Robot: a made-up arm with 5 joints. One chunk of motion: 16 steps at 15 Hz.
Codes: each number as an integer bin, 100 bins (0 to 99) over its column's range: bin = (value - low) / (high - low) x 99, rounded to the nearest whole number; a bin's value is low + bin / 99 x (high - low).
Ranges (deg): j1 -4..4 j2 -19..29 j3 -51..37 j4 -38..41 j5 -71..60
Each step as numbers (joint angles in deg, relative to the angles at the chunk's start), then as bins.
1 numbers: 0.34 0.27 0.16 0.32 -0.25
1 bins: 54 40 58 48 53
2 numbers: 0.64 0.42 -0.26 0.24 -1.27
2 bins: 57 40 57 48 53
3 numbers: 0.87 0.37 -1.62 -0.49 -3.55
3 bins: 60 40 56 47 51
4 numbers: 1.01 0.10 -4.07 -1.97 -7.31
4 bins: 62 39 53 45 48
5 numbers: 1.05 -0.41 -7.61 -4.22 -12.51
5 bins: 62 38 49 42 44
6 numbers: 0.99 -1.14 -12.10 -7.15 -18.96
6 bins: 62 37 44 39 39
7 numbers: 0.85 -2.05 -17.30 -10.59 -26.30
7 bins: 60 35 38 34 34
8 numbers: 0.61 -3.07 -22.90 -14.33 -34.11
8 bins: 57 33 32 30 28
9 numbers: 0.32 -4.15 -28.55 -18.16 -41.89
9 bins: 53 31 25 25 22
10 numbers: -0.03 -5.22 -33.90 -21.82 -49.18
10 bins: 49 28 19 20 16
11 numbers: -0.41 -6.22 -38.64 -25.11 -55.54
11 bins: 44 26 14 16 12
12 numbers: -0.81 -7.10 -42.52 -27.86 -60.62
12 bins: 39 25 10 13 8
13 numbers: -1.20 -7.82 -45.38 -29.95 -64.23
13 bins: 35 23 6 10 5
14 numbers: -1.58 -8.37 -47.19 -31.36 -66.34
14 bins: 30 22 4 8 4
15 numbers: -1.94 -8.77 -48.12 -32.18 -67.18
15 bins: 25 21 3 7 3
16 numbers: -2.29 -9.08 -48.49 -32.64 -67.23
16 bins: 21 20 3 7 3
